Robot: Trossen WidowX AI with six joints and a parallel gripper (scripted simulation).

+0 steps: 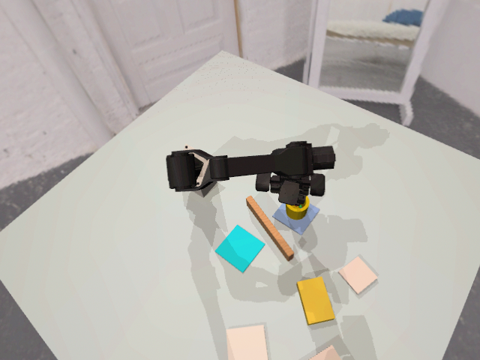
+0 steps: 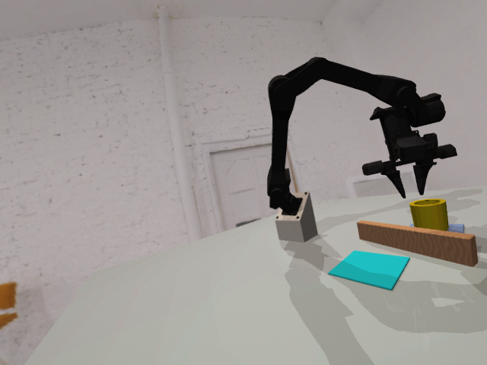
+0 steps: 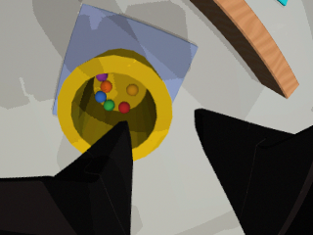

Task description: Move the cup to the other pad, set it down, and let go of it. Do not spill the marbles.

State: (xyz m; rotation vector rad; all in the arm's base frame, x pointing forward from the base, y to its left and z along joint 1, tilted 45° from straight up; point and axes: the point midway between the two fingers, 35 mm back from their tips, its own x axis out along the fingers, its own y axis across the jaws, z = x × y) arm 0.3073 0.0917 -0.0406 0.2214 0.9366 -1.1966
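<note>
My gripper tip is 60 mm above the yellow cup, 20 mm short of it and 10 mm to the right of it. Round my gripper tip: wooden bar (90 mm to the right, 80 mm below, 10 mm behind); blue-grey pad (100 mm below, 30 mm ahead, 10 mm to the left); cyan pad (190 mm to the right, 100 mm below, 50 mm behind).
</note>
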